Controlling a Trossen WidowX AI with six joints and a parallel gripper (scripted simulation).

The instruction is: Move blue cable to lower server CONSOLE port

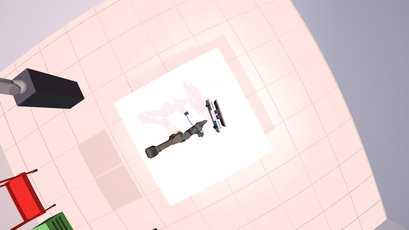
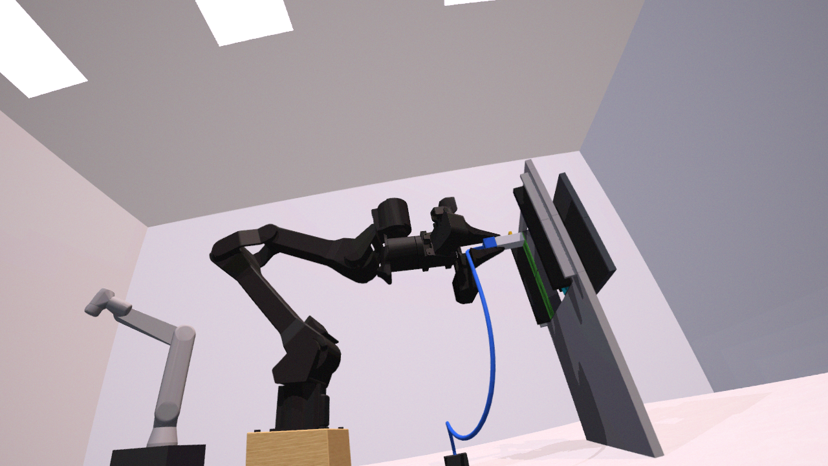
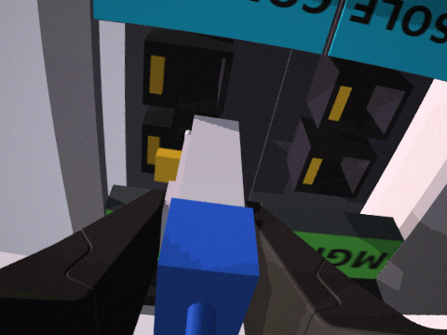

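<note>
My gripper tip is now 100 mm short of the dark rack panel and 30 mm above it. Round my gripper tip: blue plug (right at my gripper tip); black block (150 mm behind, 150 mm to the left, 330 mm below).
</note>
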